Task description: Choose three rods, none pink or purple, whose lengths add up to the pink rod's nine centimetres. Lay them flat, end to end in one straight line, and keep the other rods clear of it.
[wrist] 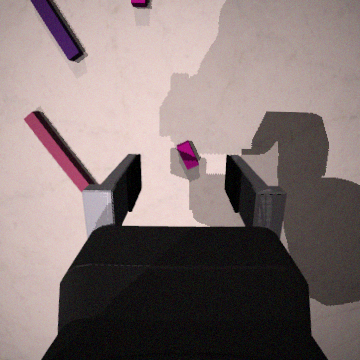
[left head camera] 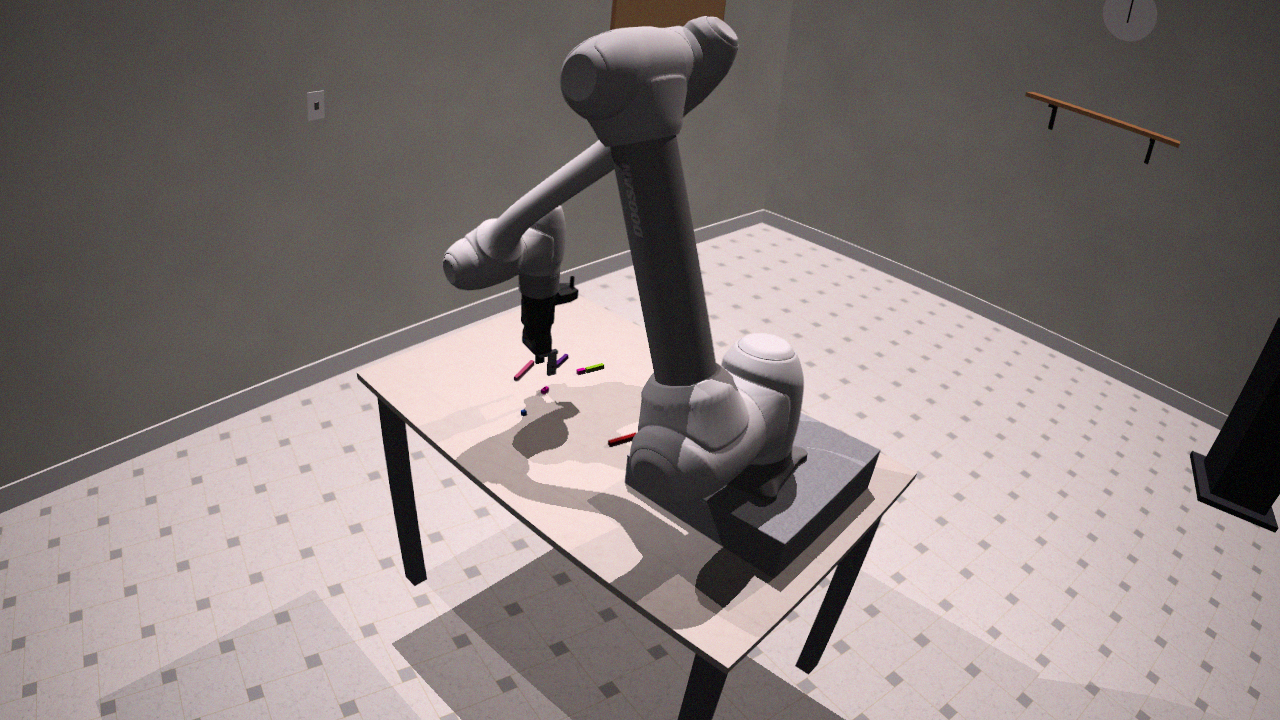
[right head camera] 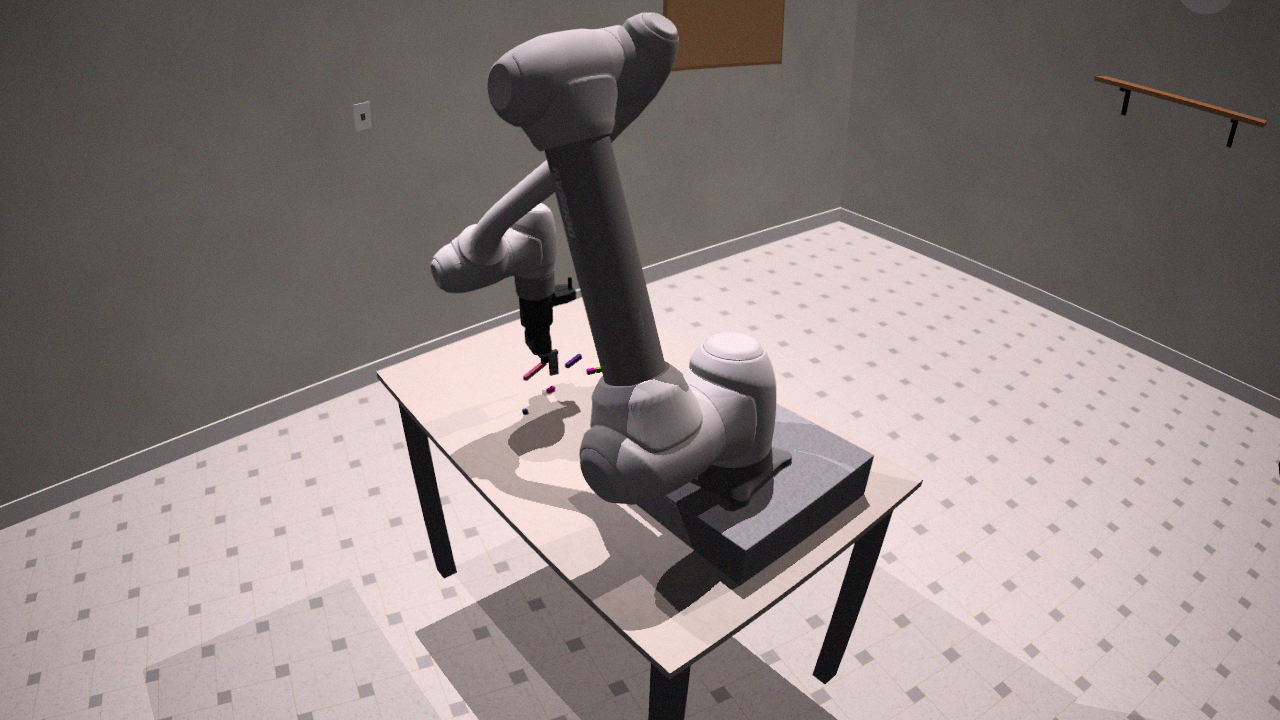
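Where they show: gripper, fingertip midpoint: [wrist: 182, 171] [left head camera: 545, 368] [right head camera: 549, 368]; arm's base, link origin: [left head camera: 750, 463] [right head camera: 730, 466].
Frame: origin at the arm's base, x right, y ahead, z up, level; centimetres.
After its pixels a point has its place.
A pink rod [left head camera: 523, 369] {x 7.1, y 64.0, z -7.8 cm} [right head camera: 534, 369] {x 7.1, y 63.8, z -7.8 cm} [wrist: 57, 150] {x 8.4, y 64.1, z -7.8 cm} and a purple rod [left head camera: 561, 360] {x 17.0, y 59.8, z -8.0 cm} [right head camera: 573, 360] {x 17.0, y 59.8, z -8.0 cm} [wrist: 57, 32] {x 16.3, y 60.0, z -7.8 cm} lie slanted. A lime rod [left head camera: 595, 367] {x 20.0, y 51.4, z -8.0 cm} [right head camera: 598, 368] {x 18.2, y 52.2, z -7.8 cm} lies with a short magenta rod [left head camera: 580, 370] {x 16.1, y 53.2, z -7.8 cm} [right head camera: 590, 370] {x 16.3, y 53.1, z -7.9 cm} [wrist: 139, 2] {x 15.7, y 53.7, z -7.8 cm} at its end; any gap is too small to tell. Another short magenta rod [left head camera: 544, 389] {x 3.7, y 54.5, z -7.8 cm} [right head camera: 550, 389] {x 3.7, y 54.3, z -7.9 cm} [wrist: 188, 154] {x 4.1, y 54.6, z -7.8 cm} lies apart, slightly slanted. A small blue rod [left head camera: 523, 412] {x -6.7, y 52.2, z -8.0 cm} [right head camera: 525, 411] {x -6.6, y 52.0, z -8.0 cm} and a red rod [left head camera: 621, 438] {x -0.3, y 29.8, z -7.8 cm} lie nearer. My gripper [left head camera: 546, 360] {x 4.4, y 54.9, z -2.5 cm} [right head camera: 547, 360] {x 4.4, y 54.9, z -2.5 cm} [wrist: 182, 171] {x 4.4, y 54.9, z -2.5 cm} is open and empty above the table; the loose magenta rod shows ahead between its fingers.
The table [left head camera: 402, 394] {x -19.9, y 79.6, z -8.8 cm} [right head camera: 420, 402] {x -21.3, y 74.8, z -8.8 cm} bears the rods and the arm's grey base block [left head camera: 832, 465] {x 8.7, y -14.6, z 1.0 cm} [right head camera: 805, 474] {x 6.3, y -13.3, z 0.9 cm}. The arm hides the red rod in the right head view. In the wrist view the left finger partly covers the pink rod's near end. The arm's shadow falls across the table.
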